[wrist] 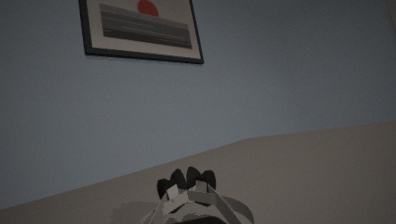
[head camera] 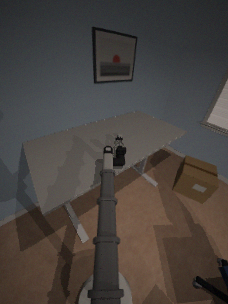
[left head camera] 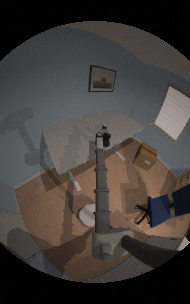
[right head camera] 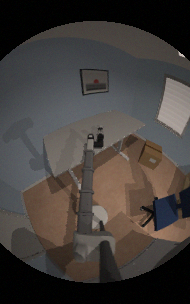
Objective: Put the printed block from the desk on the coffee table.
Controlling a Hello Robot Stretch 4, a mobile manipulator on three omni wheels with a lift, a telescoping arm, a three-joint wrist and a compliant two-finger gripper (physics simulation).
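Pixels of known places: gripper, between the fingertips: (wrist: pixel 186 180) (head camera: pixel 118 137) (left head camera: pixel 104 126) (right head camera: pixel 99 127); robot's base, origin of its link: (left head camera: pixel 91 214) (right head camera: pixel 94 215).
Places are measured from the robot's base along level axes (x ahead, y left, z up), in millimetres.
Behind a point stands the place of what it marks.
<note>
My gripper (head camera: pixel 119 139) @[x 993, y -91, z 971 mm] (left head camera: pixel 104 128) @[x 993, y -91, z 971 mm] (right head camera: pixel 100 128) @[x 993, y -91, z 971 mm] (wrist: pixel 186 180) @[x 993, y -91, z 971 mm] is shut, its fingertips pressed together with nothing visible between them. It hangs at the end of the stretched-out arm, just above the front middle of the grey desk (head camera: pixel 68 152) @[x 831, y 316, z 923 mm] (left head camera: pixel 68 135) @[x 830, y 331, z 923 mm] (right head camera: pixel 65 140) @[x 816, y 327, z 923 mm] (wrist: pixel 308 171) @[x 1077, y -291, z 923 mm]. I see no printed block on the desk or in any view. The part of the desk right under the wrist is hidden. No coffee table shows.
A cardboard box (head camera: pixel 196 177) @[x 1025, y -1164, z 379 mm] (left head camera: pixel 145 156) @[x 1019, y -1146, z 353 mm] (right head camera: pixel 151 154) @[x 1011, y -1176, z 366 mm] stands on the floor right of the desk. A blue office chair (left head camera: pixel 159 210) @[x -126, y -1033, z 442 mm] (right head camera: pixel 166 211) @[x -122, y -1059, z 442 mm] is at the right behind the arm. A framed picture (head camera: pixel 114 55) @[x 1581, y -40, z 1582 mm] (wrist: pixel 142 31) @[x 1572, y -28, z 1438 mm] hangs above the desk, a window (left head camera: pixel 173 113) @[x 1539, y -1843, z 1385 mm] to the right.
</note>
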